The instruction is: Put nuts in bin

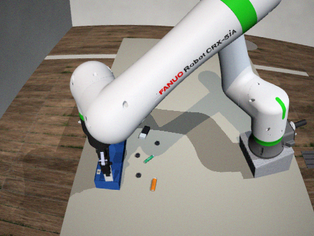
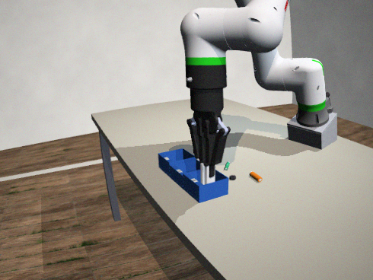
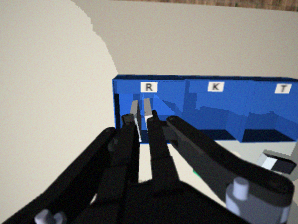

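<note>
Now: the green cylinder 15 cm behind my hand, 9 cm to the right of it and 4 cm below it. Also, from my hand: blue three-compartment bin: 1 cm behind, 9 cm to the right, 3 cm below; white block: 14 cm behind, 22 cm to the right, 4 cm below; orange cylinder: 15 cm behind, 3 cm to the left, 4 cm below.
</note>
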